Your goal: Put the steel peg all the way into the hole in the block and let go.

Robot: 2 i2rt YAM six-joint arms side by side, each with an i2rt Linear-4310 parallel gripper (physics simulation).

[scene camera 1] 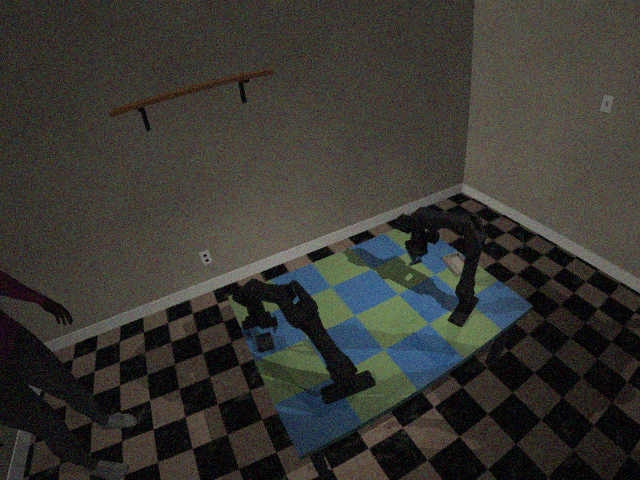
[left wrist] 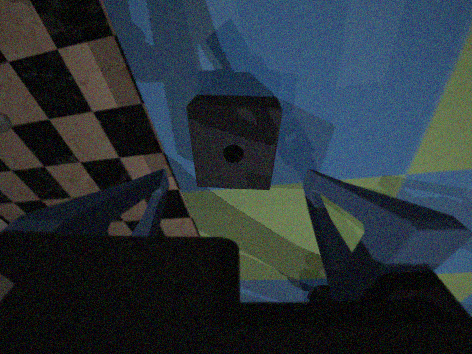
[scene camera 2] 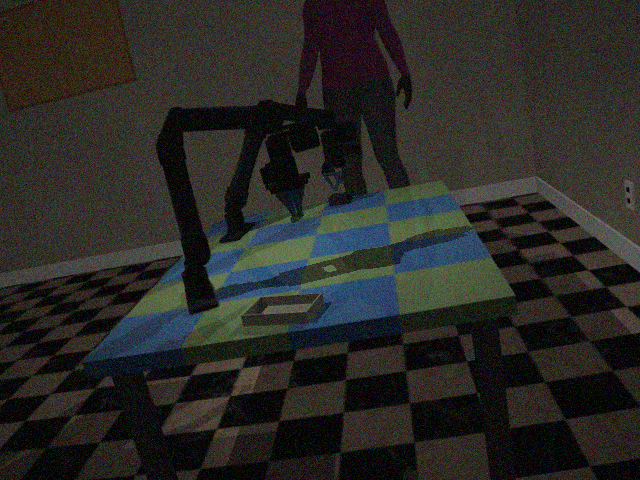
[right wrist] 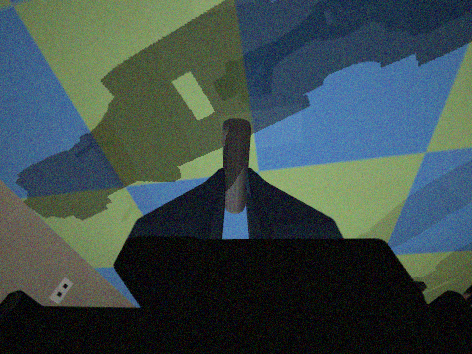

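Pixels of known places: left gripper, fingertip midpoint: [scene camera 1: 263,335] [left wrist: 236,176] [scene camera 2: 337,187]; right gripper, fingertip midpoint: [scene camera 1: 414,262] [scene camera 2: 297,216] [right wrist: 235,176]; left arm's base, link origin: [scene camera 1: 348,387] [scene camera 2: 238,233]; right arm's base, link origin: [scene camera 1: 463,310] [scene camera 2: 201,298].
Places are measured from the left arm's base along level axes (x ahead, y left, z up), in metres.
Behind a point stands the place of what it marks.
Note:
The dark block [scene camera 1: 264,341] {x 0.322, y 0.241, z 0.033 m} [scene camera 2: 340,198] {x 0.339, y 0.207, z 0.023 m} [left wrist: 212,167] {x 0.319, y 0.260, z 0.031 m} stands on the checkered table near its edge, with its round hole [left wrist: 233,153] {x 0.324, y 0.243, z 0.016 m} facing up in the left wrist view. My left gripper [scene camera 1: 262,331] {x 0.332, y 0.238, z 0.060 m} [scene camera 2: 334,187] {x 0.332, y 0.238, z 0.060 m} [left wrist: 236,176] {x 0.332, y 0.238, z 0.060 m} is open above the block, with nothing between its fingers. My right gripper [scene camera 1: 415,259] {x 0.370, y -0.501, z 0.141 m} [scene camera 2: 296,212] {x 0.370, y -0.501, z 0.141 m} [right wrist: 235,176] {x 0.370, y -0.501, z 0.141 m} is shut on the steel peg [right wrist: 236,147] {x 0.367, y -0.527, z 0.150 m}, holding it above the table, well apart from the block. The peg's far end sticks out past the fingertips in the right wrist view. The peg is too small and dark to make out well in the scene views.
A shallow tray [scene camera 1: 448,265] {x 0.391, y -0.741, z 0.012 m} [scene camera 2: 279,318] {x 0.383, y -0.842, z 0.014 m} lies on the table [scene camera 2: 444,289] {x 0.717, y -0.754, z 0.000 m} near the right arm's base. A person [scene camera 1: 31,341] [scene camera 2: 351,51] stands beyond the table edge near the block. Arm shadows cross the table. A handrail [scene camera 1: 191,91] is on the wall.

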